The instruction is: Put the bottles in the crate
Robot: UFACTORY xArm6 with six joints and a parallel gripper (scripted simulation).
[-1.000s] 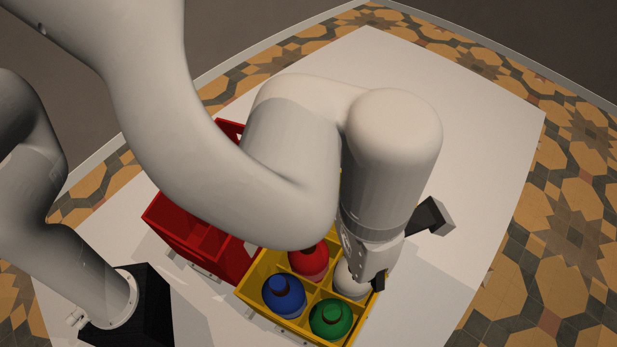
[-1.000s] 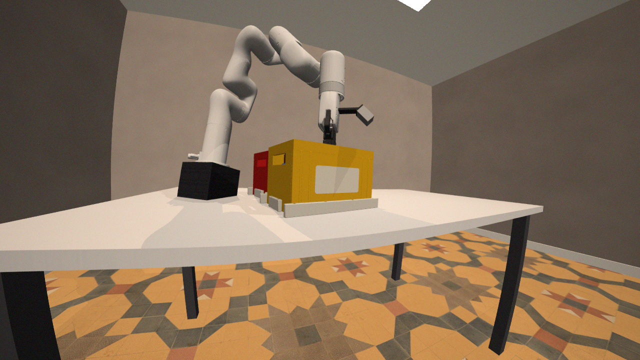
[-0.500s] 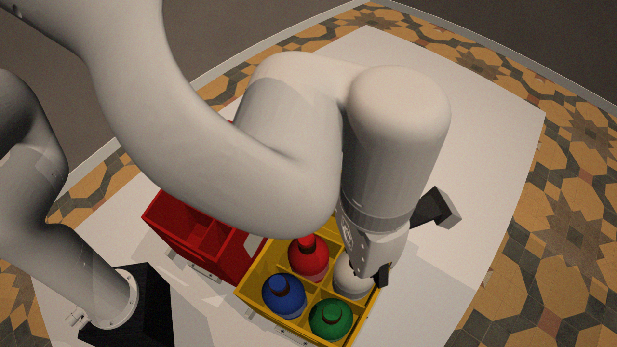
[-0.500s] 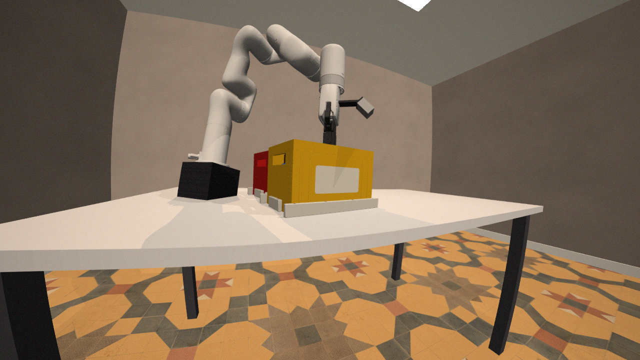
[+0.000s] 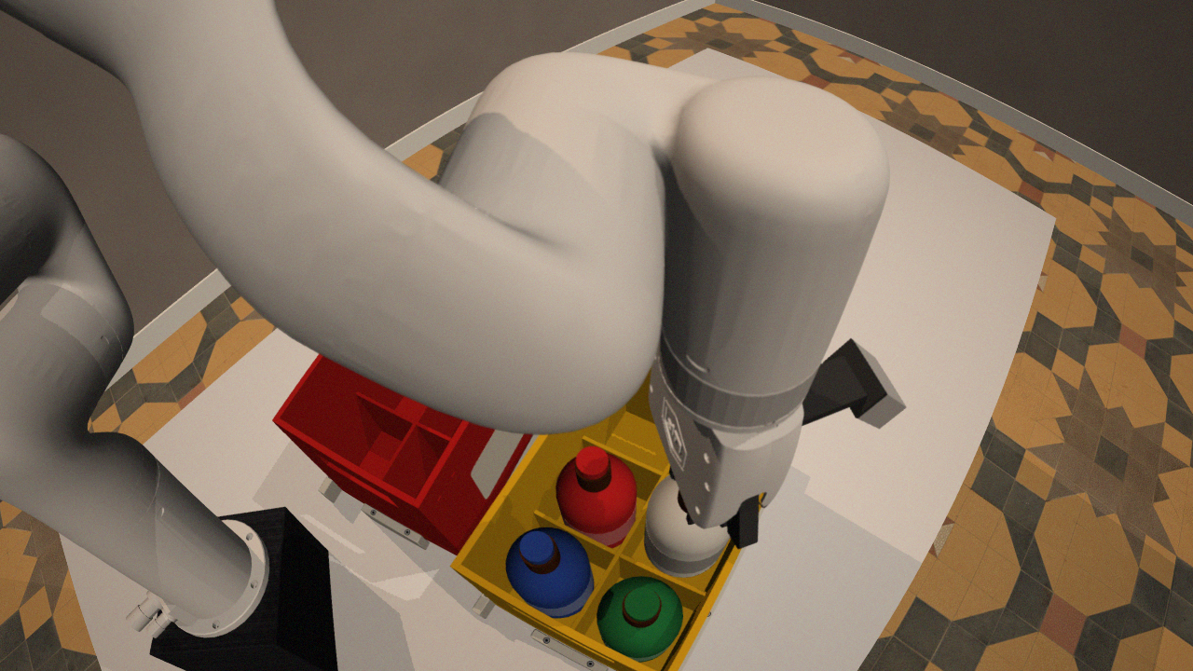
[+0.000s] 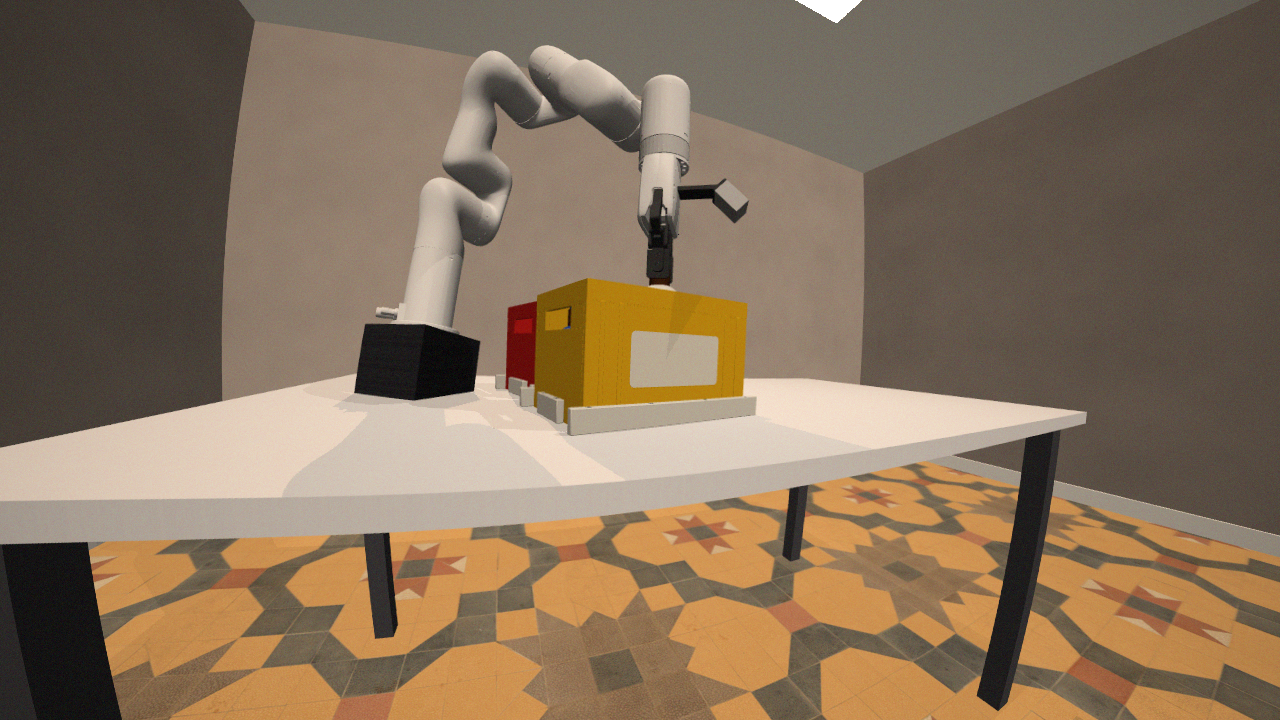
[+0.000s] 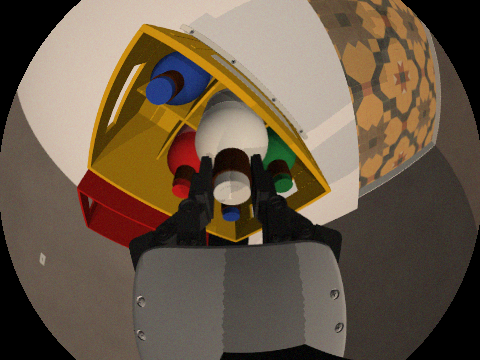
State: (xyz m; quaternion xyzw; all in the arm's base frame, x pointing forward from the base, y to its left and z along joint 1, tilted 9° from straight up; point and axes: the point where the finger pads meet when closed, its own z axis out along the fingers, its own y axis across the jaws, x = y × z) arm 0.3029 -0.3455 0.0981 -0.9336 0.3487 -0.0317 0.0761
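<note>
Now: hand 7 cm above the white bottle. Round my hand: yellow crate (4 cm to the left, 13 cm below); green bottle (9 cm behind, 1 cm to the right, 13 cm below); red bottle (1 cm behind, 9 cm to the left, 13 cm below).
</note>
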